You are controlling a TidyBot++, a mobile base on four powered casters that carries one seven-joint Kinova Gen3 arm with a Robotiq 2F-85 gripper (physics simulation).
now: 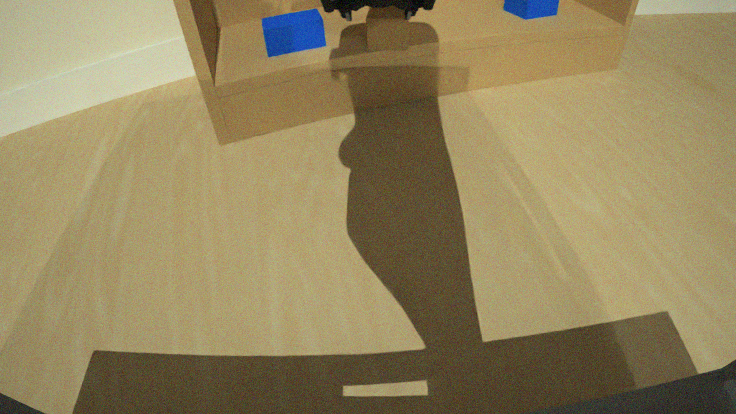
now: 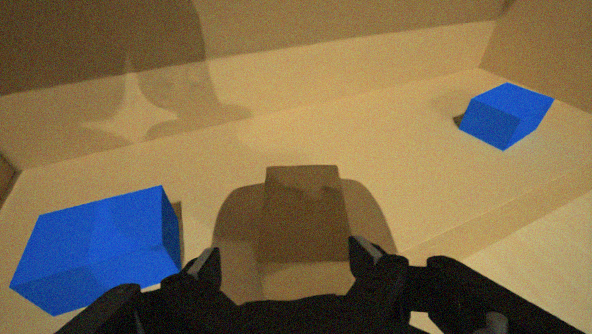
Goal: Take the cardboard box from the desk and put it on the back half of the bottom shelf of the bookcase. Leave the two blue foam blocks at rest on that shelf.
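Places are measured from the arm's base along level axes (x ahead, y left, z up), in metres.
Where they show: gripper, between the fingertips: (image 1: 378, 13) (image 2: 285, 258).
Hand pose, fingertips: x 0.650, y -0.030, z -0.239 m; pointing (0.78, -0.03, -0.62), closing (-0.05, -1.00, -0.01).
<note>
Things, the pixels of their centre, and the offset from my fingertips. "spot": a spot on its surface instead. Level surfaces: height alone.
- cardboard box, middle of its body: (image 2: 303, 226) (image 1: 389, 23) dx +0.045, dy -0.018, dz -0.033 m
- left blue block, middle of its body: (image 2: 110, 246) (image 1: 293, 31) dx +0.051, dy +0.131, dz -0.035 m
- right blue block, middle of its body: (image 2: 505, 114) dx +0.179, dy -0.308, dz -0.035 m
- bookcase's left side panel, a spot on its surface: (image 1: 197, 51) spot: dx -0.066, dy +0.243, dz -0.001 m
- wooden floor, height of its surface: dz -0.158 m
The cardboard box (image 1: 389, 35) (image 2: 301, 213) stands on the bottom shelf (image 1: 514, 48) (image 2: 377, 144) of the bookcase, in the arm's shadow. It sits between the two blue foam blocks. My gripper (image 1: 377, 6) (image 2: 285, 258) is open, with one finger on each side of the box's near end and a gap on both sides. The left blue block (image 1: 293, 32) (image 2: 120, 238) lies close to my left finger. The right blue block (image 1: 531, 7) (image 2: 494, 116) lies farther off near the right side panel. Bare shelf shows between the box and the back wall.
The bookcase's left side panel (image 1: 197, 51) and front plinth (image 1: 275, 110) rise from the wooden floor (image 1: 172, 239). A pale wall (image 1: 70, 51) runs at the left. The base's and arm's shadow stretches across the floor to the shelf.
</note>
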